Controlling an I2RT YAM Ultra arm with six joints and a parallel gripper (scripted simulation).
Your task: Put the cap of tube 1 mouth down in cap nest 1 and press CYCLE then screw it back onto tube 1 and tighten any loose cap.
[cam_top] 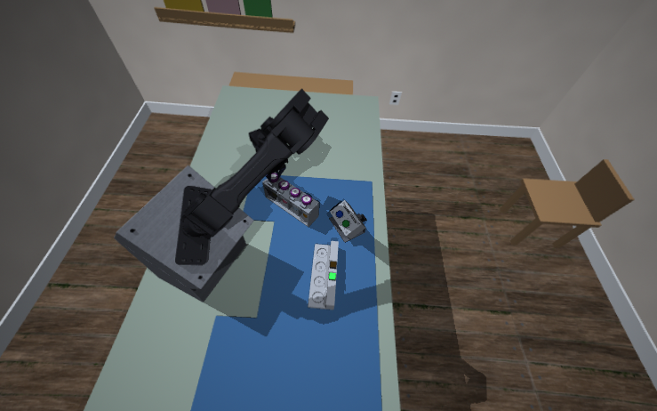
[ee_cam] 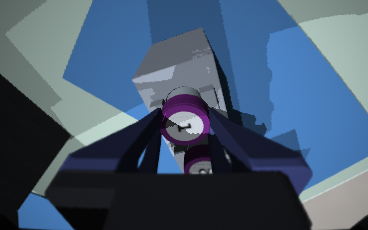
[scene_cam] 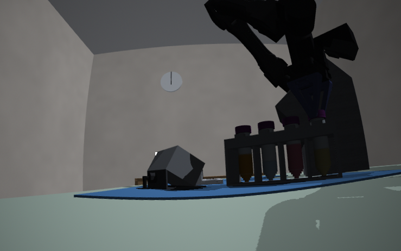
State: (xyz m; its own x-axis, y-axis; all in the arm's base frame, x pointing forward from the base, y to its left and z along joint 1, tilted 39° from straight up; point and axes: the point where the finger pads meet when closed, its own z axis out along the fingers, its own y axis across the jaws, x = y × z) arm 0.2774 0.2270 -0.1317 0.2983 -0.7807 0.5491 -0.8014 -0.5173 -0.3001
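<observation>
Now: the threaded neck of tube 1 right at my hand. The rest, counted from my hand: green ready key (220 mm to the right, 220 mm ahead, 50 mm below); key desk (220 mm ahead, 200 mm to the right, 70 mm below); blue cycle key (210 mm ahead, 170 mm to the right, 50 mm below).
</observation>
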